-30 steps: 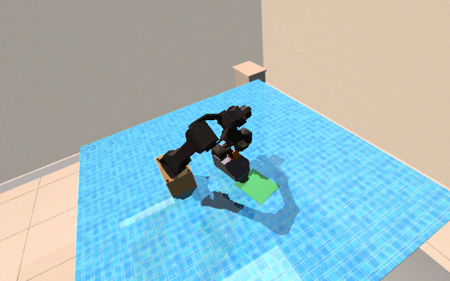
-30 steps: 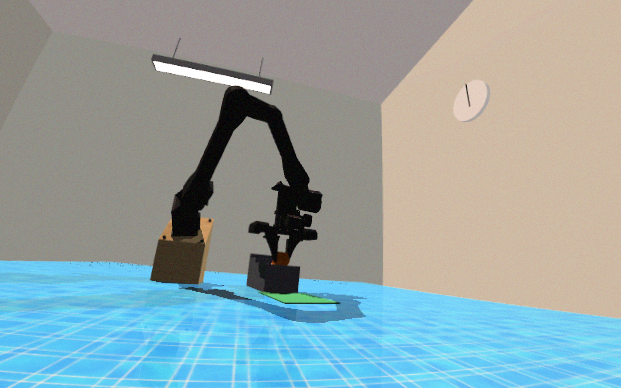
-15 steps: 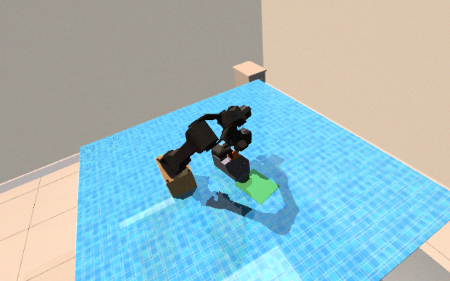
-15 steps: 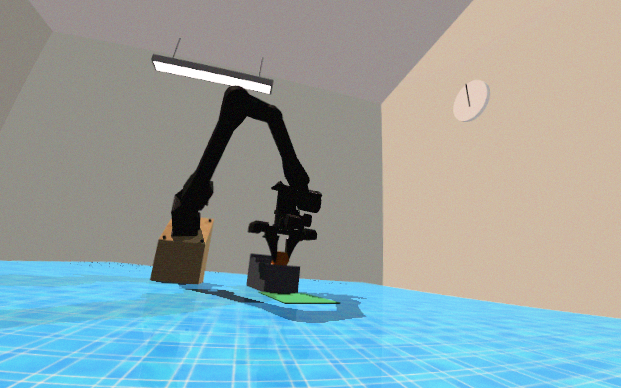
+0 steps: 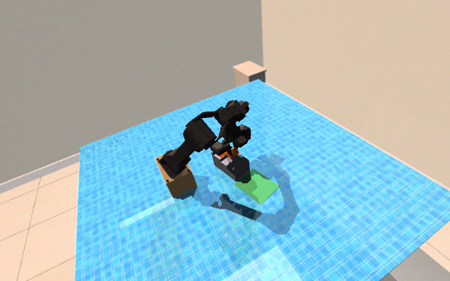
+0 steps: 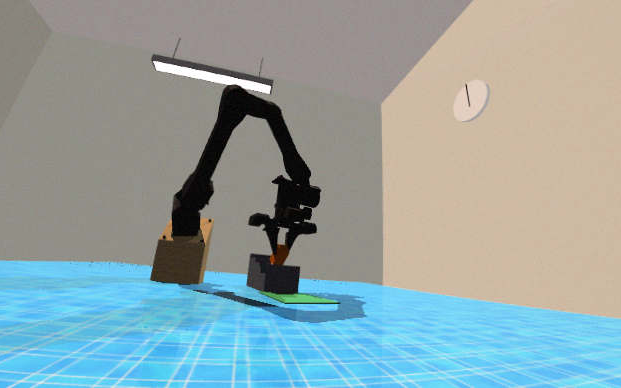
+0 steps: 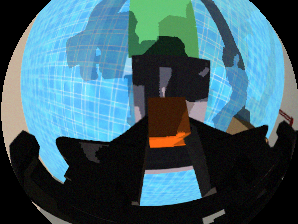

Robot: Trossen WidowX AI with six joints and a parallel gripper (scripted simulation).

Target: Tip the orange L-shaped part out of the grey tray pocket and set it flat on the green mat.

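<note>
Now: the green mat 140 mm to the right of my gripper tip and 100 mm below it. From my gripper tip the other things lie so: orange L-shaped part (20 mm behind, 40 mm to the left, 30 mm below).
</note>
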